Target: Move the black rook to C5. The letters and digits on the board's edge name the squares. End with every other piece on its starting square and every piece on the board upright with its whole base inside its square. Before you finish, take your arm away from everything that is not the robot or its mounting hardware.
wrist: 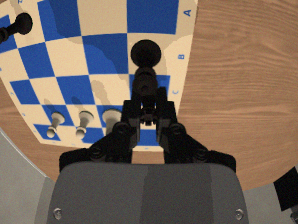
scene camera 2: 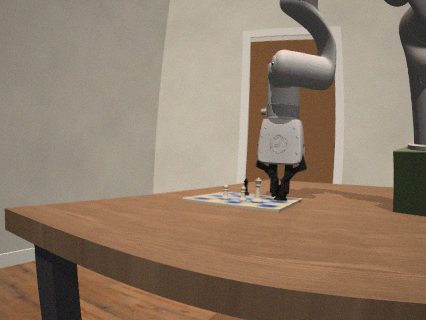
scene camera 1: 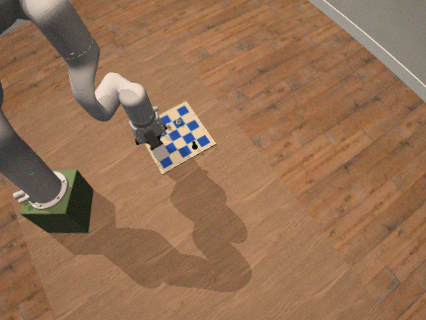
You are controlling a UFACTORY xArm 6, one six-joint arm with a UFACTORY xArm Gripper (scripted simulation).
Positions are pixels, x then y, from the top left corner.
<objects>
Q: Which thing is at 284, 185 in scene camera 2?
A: My gripper.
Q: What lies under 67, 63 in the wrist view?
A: A chessboard.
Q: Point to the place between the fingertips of my gripper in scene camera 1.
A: At 155, 144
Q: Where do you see a chessboard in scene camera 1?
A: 178, 141
</objects>
